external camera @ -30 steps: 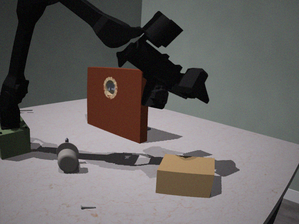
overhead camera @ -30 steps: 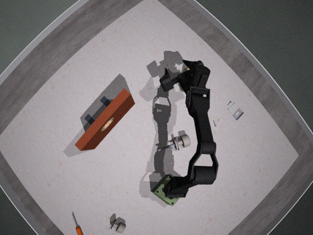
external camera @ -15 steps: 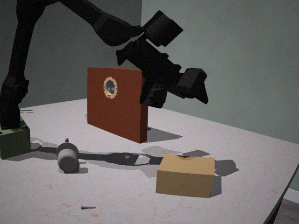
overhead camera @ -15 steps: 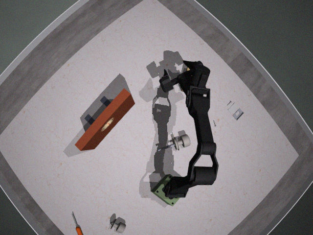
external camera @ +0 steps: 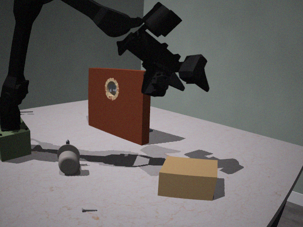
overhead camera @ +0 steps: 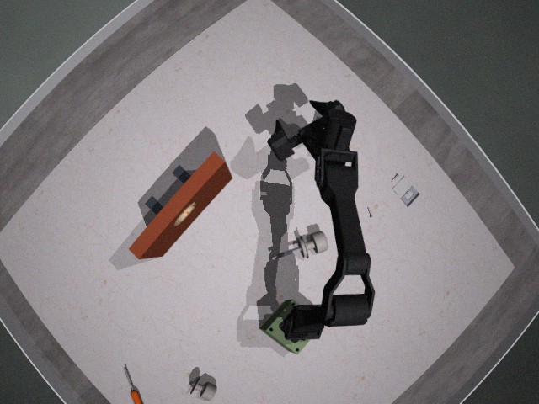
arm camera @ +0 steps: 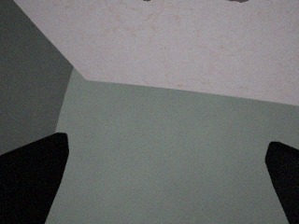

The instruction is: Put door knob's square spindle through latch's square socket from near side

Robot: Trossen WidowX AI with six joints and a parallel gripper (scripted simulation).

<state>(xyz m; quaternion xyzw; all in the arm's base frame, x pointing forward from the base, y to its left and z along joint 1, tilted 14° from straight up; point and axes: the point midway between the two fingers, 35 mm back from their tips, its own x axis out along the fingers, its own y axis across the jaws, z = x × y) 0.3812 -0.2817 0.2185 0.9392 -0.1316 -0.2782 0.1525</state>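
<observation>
Right now my hand is 350 mm to the right of the grey latch socket, 60 mm above it and 30 mm short of it. The rest, counted from my hand: orange screwdriver (870 mm to the left, 280 mm behind, 210 mm below); then red-brown wooden door panel (350 mm to the left, 90 mm below, 30 mm ahead); then tan box (200 mm below, 90 mm to the right, 70 mm behind).
</observation>
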